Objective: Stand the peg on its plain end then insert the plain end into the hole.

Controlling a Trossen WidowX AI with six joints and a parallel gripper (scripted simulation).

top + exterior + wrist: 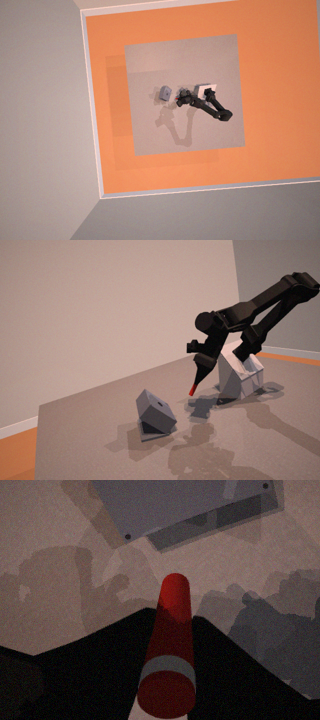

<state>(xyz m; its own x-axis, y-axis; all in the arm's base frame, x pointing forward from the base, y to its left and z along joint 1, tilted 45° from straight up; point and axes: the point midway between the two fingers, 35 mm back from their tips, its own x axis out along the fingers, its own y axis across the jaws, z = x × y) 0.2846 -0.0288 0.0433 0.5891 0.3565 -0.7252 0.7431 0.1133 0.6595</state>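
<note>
My gripper tip is 11 cm short of the sloped grey panel, 9 cm to the left of it and 7 cm above it. From my gripper tip the other things lie so: red peg 1 cm behind, 1 cm above; then base plate 14 cm below, 13 cm ahead, 10 cm to the right.
</note>
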